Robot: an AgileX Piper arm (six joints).
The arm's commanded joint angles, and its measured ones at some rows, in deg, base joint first. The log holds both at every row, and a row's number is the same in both.
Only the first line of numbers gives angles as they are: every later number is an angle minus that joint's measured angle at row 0.
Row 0, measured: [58.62 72.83 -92.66 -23.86 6.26 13.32]
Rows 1 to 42, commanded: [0.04 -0.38 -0.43 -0.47 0.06 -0.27]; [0.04 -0.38 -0.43 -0.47 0.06 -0.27]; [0.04 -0.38 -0.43 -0.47 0.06 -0.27]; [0.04 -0.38 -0.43 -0.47 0.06 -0.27]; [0.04 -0.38 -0.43 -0.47 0.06 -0.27]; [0.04 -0.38 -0.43 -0.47 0.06 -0.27]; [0.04 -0.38 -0.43 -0.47 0.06 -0.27]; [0.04 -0.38 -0.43 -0.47 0.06 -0.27]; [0.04 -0.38 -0.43 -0.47 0.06 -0.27]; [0.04 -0.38 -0.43 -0.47 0.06 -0.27]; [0.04 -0.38 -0.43 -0.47 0.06 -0.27]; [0.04 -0.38 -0.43 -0.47 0.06 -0.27]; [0.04 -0.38 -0.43 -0.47 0.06 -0.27]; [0.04 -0.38 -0.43 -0.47 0.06 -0.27]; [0.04 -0.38 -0.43 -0.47 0.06 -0.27]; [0.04 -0.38 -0.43 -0.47 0.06 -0.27]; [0.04 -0.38 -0.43 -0.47 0.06 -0.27]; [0.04 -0.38 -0.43 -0.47 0.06 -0.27]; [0.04 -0.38 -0.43 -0.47 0.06 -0.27]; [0.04 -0.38 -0.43 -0.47 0.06 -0.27]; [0.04 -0.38 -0.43 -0.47 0.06 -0.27]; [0.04 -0.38 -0.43 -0.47 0.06 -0.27]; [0.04 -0.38 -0.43 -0.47 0.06 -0.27]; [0.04 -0.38 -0.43 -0.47 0.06 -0.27]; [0.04 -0.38 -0.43 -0.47 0.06 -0.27]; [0.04 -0.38 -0.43 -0.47 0.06 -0.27]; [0.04 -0.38 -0.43 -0.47 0.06 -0.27]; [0.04 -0.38 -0.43 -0.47 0.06 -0.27]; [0.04 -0.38 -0.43 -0.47 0.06 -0.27]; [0.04 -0.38 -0.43 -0.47 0.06 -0.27]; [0.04 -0.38 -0.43 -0.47 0.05 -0.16]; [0.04 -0.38 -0.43 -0.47 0.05 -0.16]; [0.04 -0.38 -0.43 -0.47 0.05 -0.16]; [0.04 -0.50 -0.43 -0.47 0.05 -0.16]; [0.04 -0.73 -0.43 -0.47 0.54 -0.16]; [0.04 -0.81 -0.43 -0.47 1.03 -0.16]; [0.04 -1.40 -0.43 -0.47 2.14 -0.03]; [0.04 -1.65 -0.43 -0.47 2.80 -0.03]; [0.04 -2.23 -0.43 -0.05 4.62 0.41]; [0.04 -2.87 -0.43 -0.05 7.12 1.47]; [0.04 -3.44 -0.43 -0.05 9.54 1.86]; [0.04 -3.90 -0.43 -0.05 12.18 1.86]
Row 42, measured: [0.00 -1.90 0.00 0.11 6.81 0.94]
